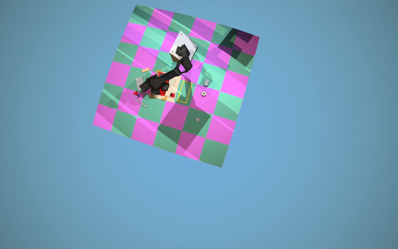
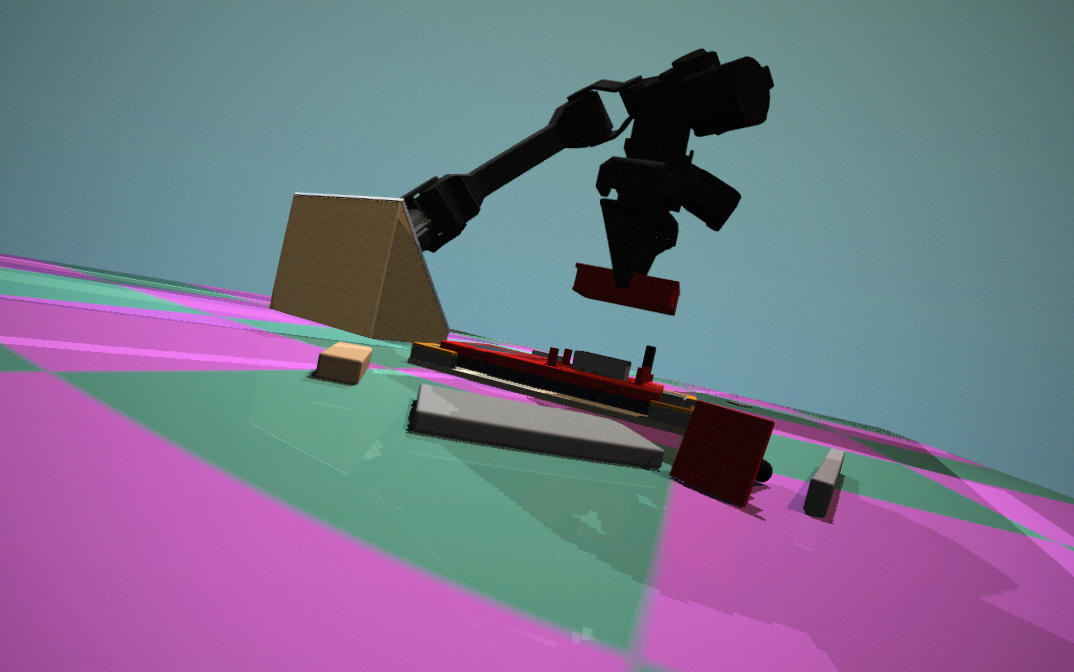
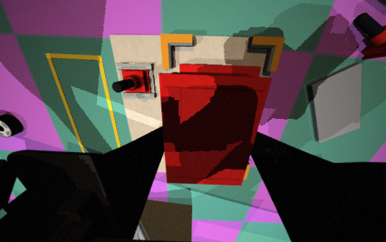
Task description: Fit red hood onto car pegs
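Now: the grey engine block 80 mm below my gripper tip and 20 mm to the right of it. Also, from my gripper tip: beige jig (90 mm below, 30 mm behind); red hood (10 mm above); grey slab (220 mm to the right, 100 mm below).
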